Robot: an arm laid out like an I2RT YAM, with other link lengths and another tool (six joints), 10 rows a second.
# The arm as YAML. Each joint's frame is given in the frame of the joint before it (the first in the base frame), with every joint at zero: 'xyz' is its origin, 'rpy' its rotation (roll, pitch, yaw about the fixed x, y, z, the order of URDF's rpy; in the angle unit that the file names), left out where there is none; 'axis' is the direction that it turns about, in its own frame. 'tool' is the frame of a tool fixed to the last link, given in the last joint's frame.
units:
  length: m
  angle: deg
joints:
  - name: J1
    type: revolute
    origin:
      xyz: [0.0, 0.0, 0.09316]
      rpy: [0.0, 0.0, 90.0]
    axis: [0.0, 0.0, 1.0]
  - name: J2
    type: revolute
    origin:
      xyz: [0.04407, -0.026, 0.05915]
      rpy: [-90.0, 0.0, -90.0]
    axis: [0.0, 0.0, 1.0]
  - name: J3
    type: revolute
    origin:
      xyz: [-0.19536, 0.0, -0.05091]
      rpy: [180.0, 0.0, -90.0]
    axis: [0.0, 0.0, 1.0]
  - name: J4
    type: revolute
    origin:
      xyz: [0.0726, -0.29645, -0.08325]
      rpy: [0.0, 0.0, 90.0]
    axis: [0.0, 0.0, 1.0]
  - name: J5
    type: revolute
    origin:
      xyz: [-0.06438, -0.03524, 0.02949]
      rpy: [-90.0, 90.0, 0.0]
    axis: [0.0, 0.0, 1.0]
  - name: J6
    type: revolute
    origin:
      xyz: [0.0, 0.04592, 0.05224]
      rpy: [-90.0, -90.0, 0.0]
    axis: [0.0, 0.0, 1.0]
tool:
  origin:
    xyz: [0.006, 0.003, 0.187]
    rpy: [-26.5, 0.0, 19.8]
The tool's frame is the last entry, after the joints.
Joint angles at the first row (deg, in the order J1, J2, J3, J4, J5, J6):
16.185, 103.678, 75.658, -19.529, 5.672, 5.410
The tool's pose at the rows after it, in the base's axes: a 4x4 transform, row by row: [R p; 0 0 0 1], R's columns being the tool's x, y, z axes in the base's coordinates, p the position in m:
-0.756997, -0.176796, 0.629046, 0.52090; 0.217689, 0.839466, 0.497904, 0.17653; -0.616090, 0.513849, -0.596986, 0.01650; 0, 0, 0, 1
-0.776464, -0.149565, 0.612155, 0.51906; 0.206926, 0.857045, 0.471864, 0.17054; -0.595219, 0.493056, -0.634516, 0.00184; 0, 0, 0, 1
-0.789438, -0.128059, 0.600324, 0.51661; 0.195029, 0.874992, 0.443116, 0.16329; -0.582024, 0.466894, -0.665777, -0.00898; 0, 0, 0, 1
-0.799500, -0.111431, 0.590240, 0.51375; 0.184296, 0.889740, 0.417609, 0.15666; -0.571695, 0.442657, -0.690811, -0.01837; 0, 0, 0, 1
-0.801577, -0.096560, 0.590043, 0.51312; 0.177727, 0.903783, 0.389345, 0.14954; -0.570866, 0.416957, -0.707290, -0.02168; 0, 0, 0, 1
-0.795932, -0.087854, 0.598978, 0.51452; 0.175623, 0.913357, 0.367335, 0.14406; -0.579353, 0.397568, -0.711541, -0.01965; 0, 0, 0, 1
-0.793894, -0.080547, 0.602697, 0.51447; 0.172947, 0.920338, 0.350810, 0.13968; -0.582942, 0.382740, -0.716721, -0.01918; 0, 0, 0, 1
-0.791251, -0.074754, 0.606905, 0.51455; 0.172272, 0.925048, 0.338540, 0.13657; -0.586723, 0.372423, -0.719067, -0.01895; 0, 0, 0, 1
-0.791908, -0.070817, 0.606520, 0.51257; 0.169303, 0.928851, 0.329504, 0.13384; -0.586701, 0.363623, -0.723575, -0.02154; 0, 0, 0, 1
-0.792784, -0.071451, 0.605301, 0.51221; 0.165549, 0.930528, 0.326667, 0.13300; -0.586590, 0.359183, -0.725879, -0.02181; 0, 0, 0, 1
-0.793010, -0.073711, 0.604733, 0.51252; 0.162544, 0.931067, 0.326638, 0.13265; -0.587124, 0.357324, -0.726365, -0.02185; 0, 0, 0, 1
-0.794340, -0.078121, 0.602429, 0.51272; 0.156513, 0.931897, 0.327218, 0.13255; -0.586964, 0.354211, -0.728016, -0.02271; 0, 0, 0, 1
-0.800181, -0.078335, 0.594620, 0.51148; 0.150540, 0.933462, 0.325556, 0.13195; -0.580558, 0.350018, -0.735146, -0.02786; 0, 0, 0, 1
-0.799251, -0.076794, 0.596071, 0.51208; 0.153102, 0.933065, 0.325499, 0.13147; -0.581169, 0.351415, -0.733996, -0.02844; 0, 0, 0, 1
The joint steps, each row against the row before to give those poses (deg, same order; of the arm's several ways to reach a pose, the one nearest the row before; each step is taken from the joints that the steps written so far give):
-0.044, 3.236, 2.186, -1.596, 0.656, -0.241
0.000, 2.732, 1.749, -1.464, 1.289, -0.241
0.001, 1.791, 0.983, -1.094, 1.552, -0.392
-0.001, 1.312, 0.436, -0.654, 1.377, -0.372
0.000, 0.744, 0.505, -0.613, 1.661, -0.219
0.000, 0.020, 0.216, -0.174, 1.421, -0.087
-0.022, 0.002, 0.023, -0.197, 1.005, -0.110
0.001, -0.022, -0.088, 0.022, 0.765, 0.001
0.000, -0.130, -0.653, 0.283, 0.525, -0.110
-0.001, -0.001, -0.044, -0.044, 0.175, -0.197
-0.043, 0.022, -0.001, 0.066, 0.000, -0.218
-0.022, 0.130, -0.001, 0.131, -0.022, -0.371
-0.022, 0.635, 0.023, 0.110, 0.000, -0.285
-0.087, 0.108, 0.000, 0.174, -0.044, 0.066

